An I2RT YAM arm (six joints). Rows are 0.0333 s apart.
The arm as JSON. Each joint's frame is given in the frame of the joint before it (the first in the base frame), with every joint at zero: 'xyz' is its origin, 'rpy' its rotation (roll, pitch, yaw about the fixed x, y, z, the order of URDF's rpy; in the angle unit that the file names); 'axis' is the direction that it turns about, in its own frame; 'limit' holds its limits. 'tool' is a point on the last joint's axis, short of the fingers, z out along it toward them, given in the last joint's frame.
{
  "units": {
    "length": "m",
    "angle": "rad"
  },
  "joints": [
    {
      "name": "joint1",
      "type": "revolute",
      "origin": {
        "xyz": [
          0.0,
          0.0,
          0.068
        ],
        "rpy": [
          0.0,
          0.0,
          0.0
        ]
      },
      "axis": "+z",
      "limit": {
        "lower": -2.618,
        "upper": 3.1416
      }
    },
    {
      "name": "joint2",
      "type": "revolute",
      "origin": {
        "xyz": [
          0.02,
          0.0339,
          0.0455
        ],
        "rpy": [
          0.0,
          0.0,
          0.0
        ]
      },
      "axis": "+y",
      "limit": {
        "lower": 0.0,
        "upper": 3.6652
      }
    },
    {
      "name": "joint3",
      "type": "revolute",
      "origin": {
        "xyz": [
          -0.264,
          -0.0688,
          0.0
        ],
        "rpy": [
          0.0,
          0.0,
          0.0
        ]
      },
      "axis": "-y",
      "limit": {
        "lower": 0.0,
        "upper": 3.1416
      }
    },
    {
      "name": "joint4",
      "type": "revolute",
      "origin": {
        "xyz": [
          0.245,
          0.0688,
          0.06
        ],
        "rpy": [
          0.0,
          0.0,
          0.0
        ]
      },
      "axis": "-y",
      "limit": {
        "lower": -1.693,
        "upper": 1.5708
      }
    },
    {
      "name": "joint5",
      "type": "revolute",
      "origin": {
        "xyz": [
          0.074,
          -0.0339,
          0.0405
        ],
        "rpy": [
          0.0,
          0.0,
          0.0
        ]
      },
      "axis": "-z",
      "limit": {
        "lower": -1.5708,
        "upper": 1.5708
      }
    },
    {
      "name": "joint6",
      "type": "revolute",
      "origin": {
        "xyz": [
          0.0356,
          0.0,
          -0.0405
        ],
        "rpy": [
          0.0,
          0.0,
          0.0
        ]
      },
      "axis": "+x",
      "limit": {
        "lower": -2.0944,
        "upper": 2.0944
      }
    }
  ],
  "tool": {
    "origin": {
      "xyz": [
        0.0,
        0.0,
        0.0
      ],
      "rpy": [
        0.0,
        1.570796,
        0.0
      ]
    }
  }
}
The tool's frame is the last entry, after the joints.
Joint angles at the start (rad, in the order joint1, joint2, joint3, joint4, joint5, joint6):
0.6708 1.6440 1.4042 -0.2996 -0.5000 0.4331
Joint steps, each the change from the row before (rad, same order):
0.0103 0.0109 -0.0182 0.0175 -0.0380 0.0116
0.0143 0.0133 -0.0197 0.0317 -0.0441 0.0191
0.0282 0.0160 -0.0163 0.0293 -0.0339 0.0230
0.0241 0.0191 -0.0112 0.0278 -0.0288 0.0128
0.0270 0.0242 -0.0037 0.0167 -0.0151 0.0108
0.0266 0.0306 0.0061 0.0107 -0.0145 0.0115
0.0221 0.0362 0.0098 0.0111 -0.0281 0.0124
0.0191 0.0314 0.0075 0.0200 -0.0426 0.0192
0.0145 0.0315 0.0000 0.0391 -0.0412 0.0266
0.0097 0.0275 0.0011 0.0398 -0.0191 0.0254
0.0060 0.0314 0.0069 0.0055 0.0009 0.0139
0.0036 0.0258 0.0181 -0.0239 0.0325 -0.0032
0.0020 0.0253 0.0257 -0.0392 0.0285 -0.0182
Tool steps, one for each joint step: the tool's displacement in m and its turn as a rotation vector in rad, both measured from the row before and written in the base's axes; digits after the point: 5 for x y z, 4 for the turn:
-0.00213 0.00485 -0.00826 0.0112 0.0313 0.0376
-0.00274 0.00659 -0.00831 0.0212 0.0323 0.0434
-0.00605 0.01051 -0.00847 0.0154 0.0343 0.0470
-0.00463 0.00961 -0.00811 0.0110 0.0236 0.0431
-0.00483 0.01069 -0.00868 -0.0012 0.0234 0.0352
-0.00406 0.01156 -0.00849 -0.0039 0.0257 0.0338
-0.00280 0.01120 -0.00942 -0.0006 0.0331 0.0401
-0.00312 0.00995 -0.00761 0.0119 0.0378 0.0461
-0.00182 0.00870 -0.00874 0.0176 0.0365 0.0377
-0.00007 0.00695 -0.00719 0.0129 0.0224 0.0157
0.00118 0.00535 -0.01016 -0.0173 0.0245 -0.0001
0.00235 0.00397 -0.00727 -0.0357 0.0030 -0.0216
0.00269 0.00346 -0.00591 -0.0380 -0.0046 -0.0127

